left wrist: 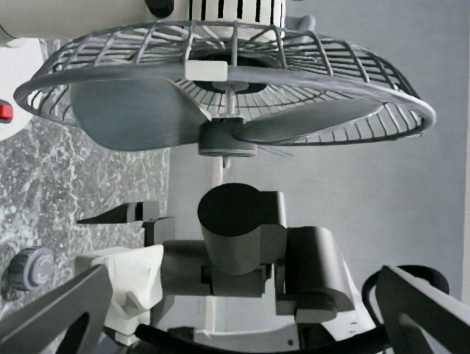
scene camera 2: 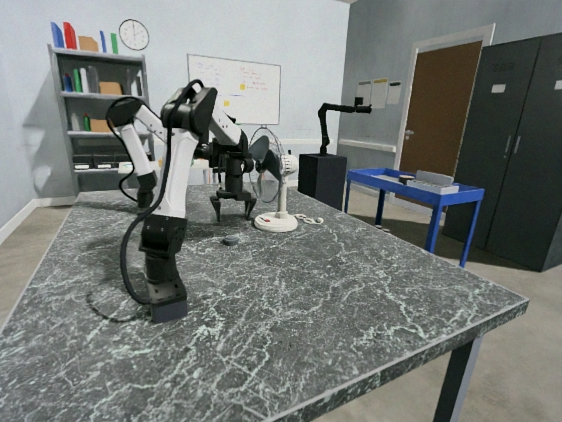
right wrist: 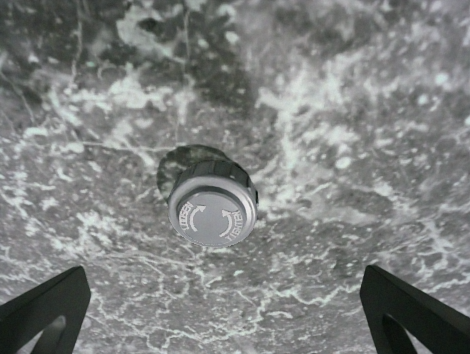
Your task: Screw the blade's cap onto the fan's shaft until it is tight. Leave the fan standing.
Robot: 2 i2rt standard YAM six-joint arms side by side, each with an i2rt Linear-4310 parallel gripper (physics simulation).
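Note:
The grey ribbed cap (scene camera 2: 230,240) (left wrist: 37,268) (right wrist: 212,217) lies flat on the table in front of the fan, its arrow-marked face up. The white fan (scene camera 2: 289,164) stands upright on its round base. Its blade (scene camera 2: 260,149) (left wrist: 135,115) sits on the shaft (left wrist: 226,162), whose thin tip sticks out past the hub. My right gripper (scene camera 2: 233,216) (right wrist: 226,279) is open and empty, pointing down above the table near the cap. My left gripper is open and empty, facing the blade's hub from a distance; its fingers are hidden in the scene view.
The right arm's links cross the left wrist view between the left fingers and below the hub. A wire guard (left wrist: 320,75) surrounds the back of the blade. The fan's white cord (scene camera 2: 310,219) lies beside its base. A blue cart (scene camera 2: 435,198) stands off the table's right side.

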